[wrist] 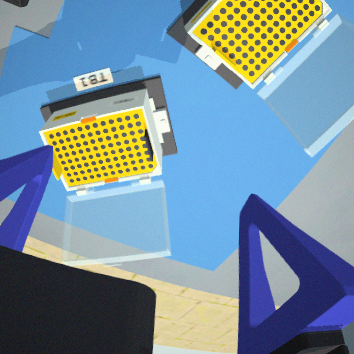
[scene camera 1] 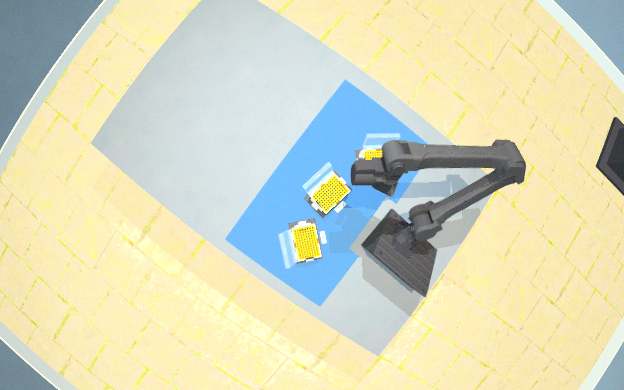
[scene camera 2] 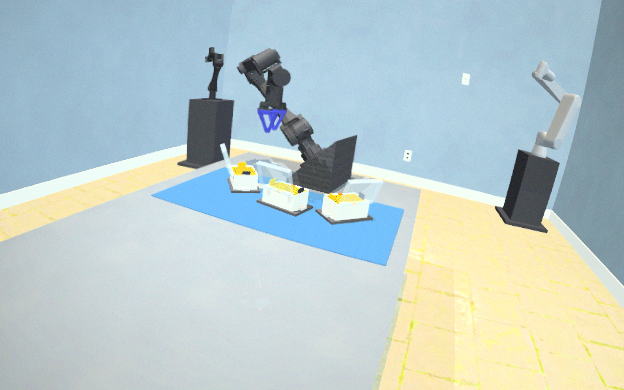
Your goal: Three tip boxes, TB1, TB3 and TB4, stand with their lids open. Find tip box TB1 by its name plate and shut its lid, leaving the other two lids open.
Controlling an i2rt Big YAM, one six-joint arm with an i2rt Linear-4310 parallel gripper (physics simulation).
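Frame: origin at the arm's base, x ahead, y left, z up, level; millimetres.
Seen in the pictures: gripper, between the fingertips: (wrist: 150, 180) (scene camera 2: 270, 131); arm's base, origin of its link: (scene camera 1: 401, 241) (scene camera 2: 316, 159).
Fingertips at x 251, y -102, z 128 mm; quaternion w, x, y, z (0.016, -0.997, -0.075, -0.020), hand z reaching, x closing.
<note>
Pixels of each thing's top centre, then the offset from my fingertips to it. Level surfaces: height alone.
- Tip box TB1, centre of its top: (wrist: 97, 159) (scene camera 2: 244, 166) (scene camera 1: 380, 160) 26 mm back, 103 mm right, 148 mm down
- middle box, centre of its top: (wrist: 268, 18) (scene camera 2: 286, 183) (scene camera 1: 330, 193) 62 mm ahead, 97 mm left, 148 mm down
- third box, centre of its top: (scene camera 2: 345, 195) (scene camera 1: 310, 242) 30 mm ahead, 283 mm left, 156 mm down
- blue mat, height of its surface: 222 mm down
Tip box TB1 (scene camera 1: 372, 154) (scene camera 2: 244, 180) (wrist: 102, 147) shows its name plate (wrist: 93, 79) upside down in the wrist view. Its clear lid (scene camera 1: 382, 139) (scene camera 2: 226, 159) (wrist: 117, 222) stands open on the side away from the plate. The middle box (scene camera 1: 330, 193) (scene camera 2: 286, 198) (wrist: 257, 35) has its lid (scene camera 1: 317, 178) (wrist: 312, 87) open. The third box (scene camera 1: 306, 242) (scene camera 2: 346, 208) also has its lid (scene camera 1: 286, 249) (scene camera 2: 371, 190) open. My gripper (scene camera 2: 271, 130) (wrist: 150, 180) is open and empty, above the boxes. The arm hides part of TB1 in scene camera 1.
The boxes stand on a blue mat (scene camera 1: 345, 107) (scene camera 2: 192, 192) (wrist: 210, 215) on the grey table. The arm's dark base (scene camera 1: 402, 252) (scene camera 2: 330, 165) stands beside the mat. Two pedestals with other arms, one dark (scene camera 2: 209, 132) and one light-armed (scene camera 2: 530, 190), stand beyond the table.
</note>
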